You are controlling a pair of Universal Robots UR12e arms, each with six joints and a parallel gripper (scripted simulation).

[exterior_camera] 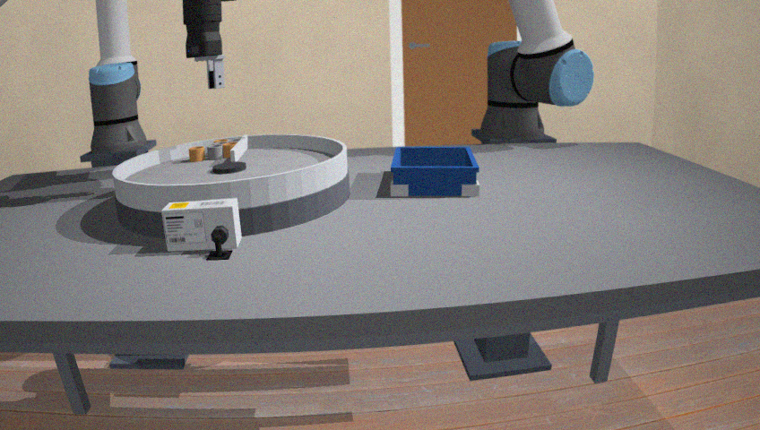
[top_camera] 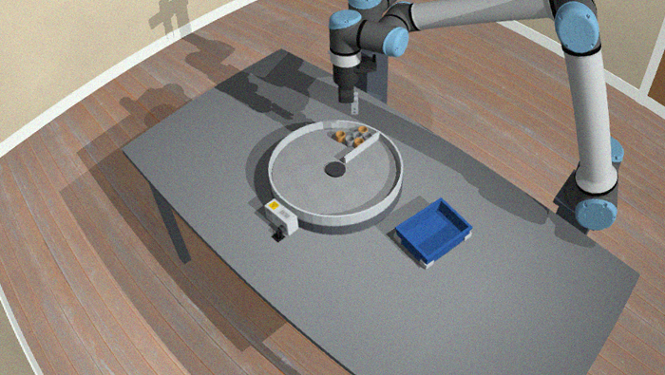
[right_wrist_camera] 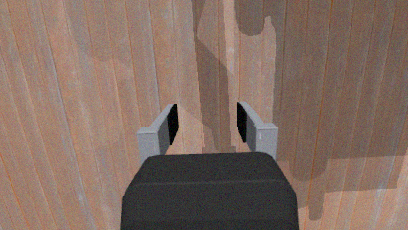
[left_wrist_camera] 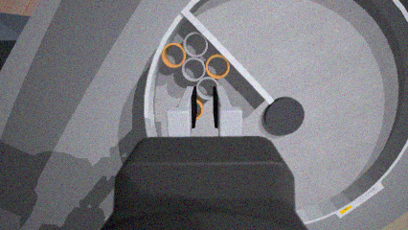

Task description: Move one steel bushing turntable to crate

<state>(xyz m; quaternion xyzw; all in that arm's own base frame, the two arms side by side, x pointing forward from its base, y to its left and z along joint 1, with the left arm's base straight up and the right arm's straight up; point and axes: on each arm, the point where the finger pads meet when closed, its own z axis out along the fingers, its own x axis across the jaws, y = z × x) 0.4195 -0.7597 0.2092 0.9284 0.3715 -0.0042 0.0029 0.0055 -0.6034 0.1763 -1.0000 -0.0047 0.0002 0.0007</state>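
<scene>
My left gripper is now 120 mm short of the turntable, 60 mm to the right of it and 160 mm above it. From my left hand the other things lie so: blue crate 40 mm ahead, 420 mm to the left, 180 mm below.
</scene>
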